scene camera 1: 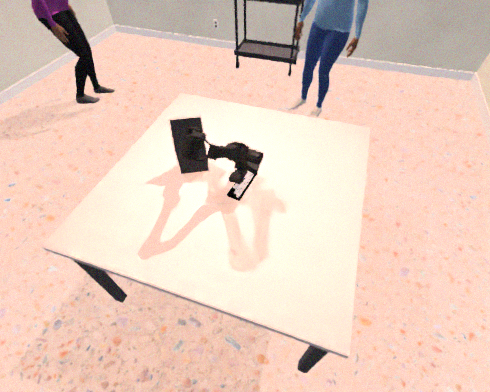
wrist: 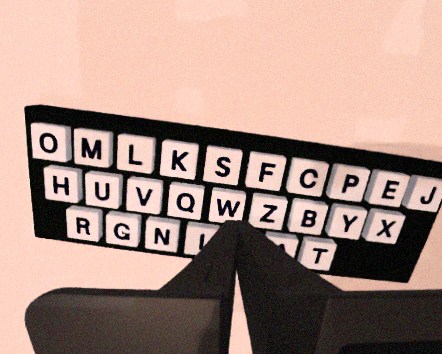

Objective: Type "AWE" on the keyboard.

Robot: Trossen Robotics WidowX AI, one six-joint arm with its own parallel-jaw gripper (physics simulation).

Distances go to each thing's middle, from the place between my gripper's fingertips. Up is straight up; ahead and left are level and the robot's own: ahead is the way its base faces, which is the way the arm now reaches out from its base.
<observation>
Right now my hand is 2 cm above the w key [wrist: 226, 204]. The rest, counted from my hand: e key [wrist: 385, 187]: 8 cm to the right, 2 cm below; t key [wrist: 315, 253]: 4 cm to the right, 3 cm behind, 2 cm below.
</observation>
